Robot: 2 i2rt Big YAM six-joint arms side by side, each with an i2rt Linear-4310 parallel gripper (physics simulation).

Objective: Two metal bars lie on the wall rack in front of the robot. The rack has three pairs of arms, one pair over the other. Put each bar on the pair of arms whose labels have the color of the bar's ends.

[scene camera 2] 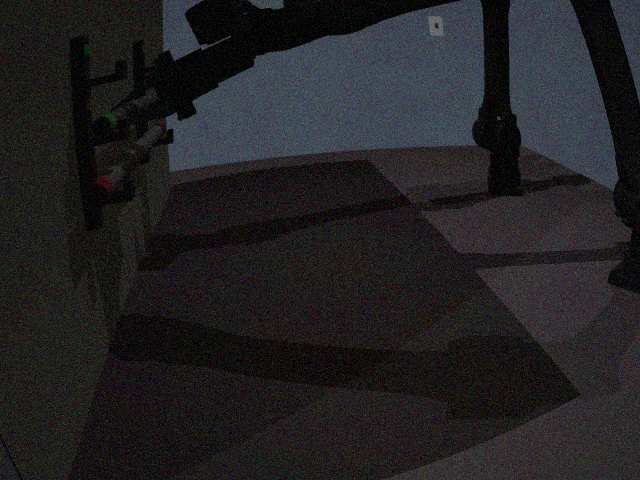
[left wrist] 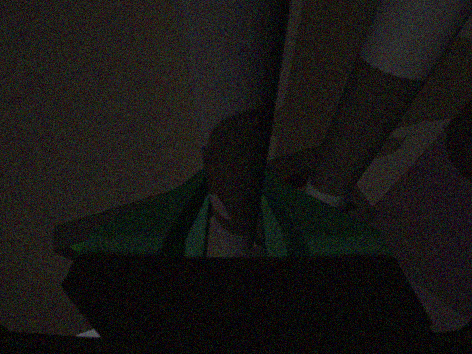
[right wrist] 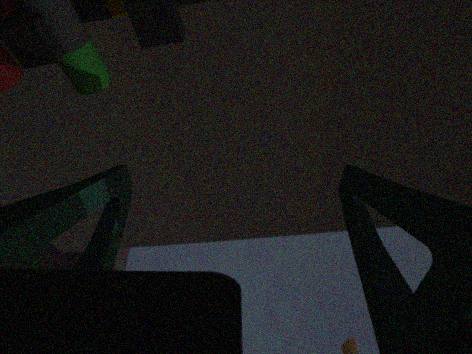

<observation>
my left gripper: scene camera 2; left wrist; not seen in the right wrist view (out of frame)
same spot on my left gripper: (left wrist: 144, 275) = (scene camera 2: 154, 87)
</observation>
